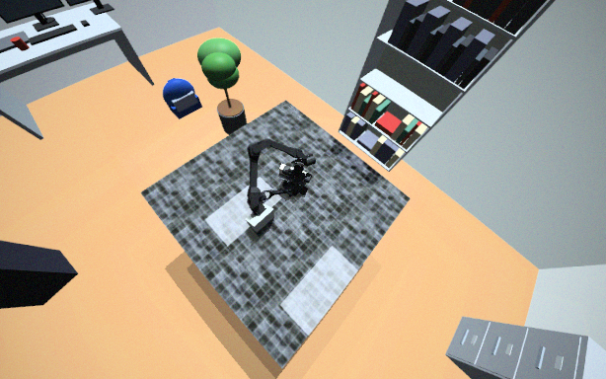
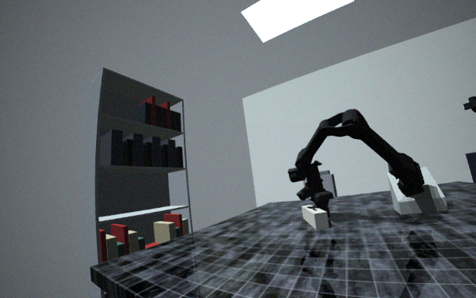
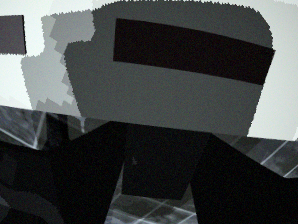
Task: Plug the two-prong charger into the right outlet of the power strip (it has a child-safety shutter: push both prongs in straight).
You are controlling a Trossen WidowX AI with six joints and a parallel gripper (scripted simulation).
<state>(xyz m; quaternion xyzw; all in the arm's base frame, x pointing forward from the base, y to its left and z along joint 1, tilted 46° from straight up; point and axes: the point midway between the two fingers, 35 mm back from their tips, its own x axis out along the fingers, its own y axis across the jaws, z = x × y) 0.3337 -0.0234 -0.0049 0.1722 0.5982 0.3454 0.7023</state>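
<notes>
My gripper tip is 20 mm short of the two-prong charger and 10 mm below it.
</notes>
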